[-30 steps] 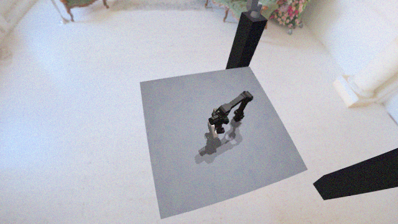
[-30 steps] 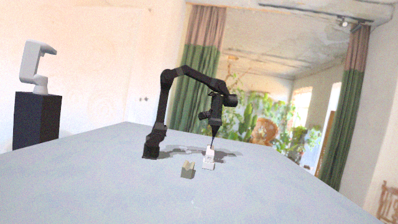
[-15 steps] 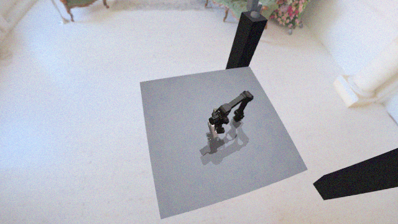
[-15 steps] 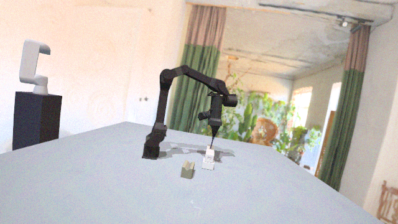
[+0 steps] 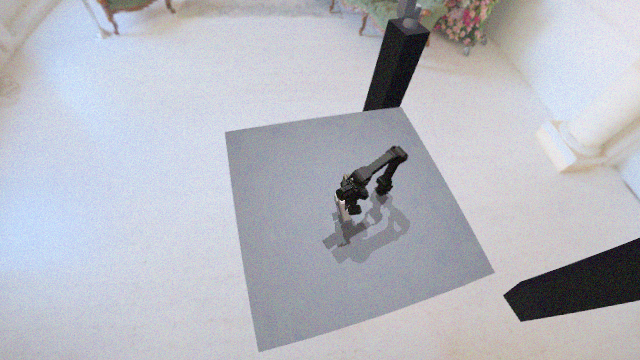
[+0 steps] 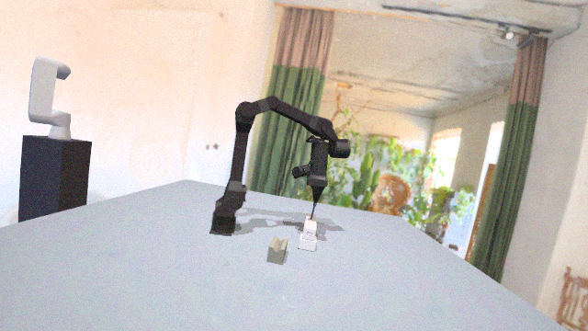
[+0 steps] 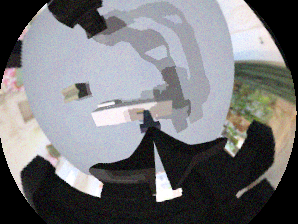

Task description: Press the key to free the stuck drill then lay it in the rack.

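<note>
My gripper tip is now 30 mm above the dark key. Also, from my gripper tip: rack (130 mm behind, 180 mm to the right, 100 mm below); then drill (20 mm behind, 50 mm to the right, 70 mm below).
</note>
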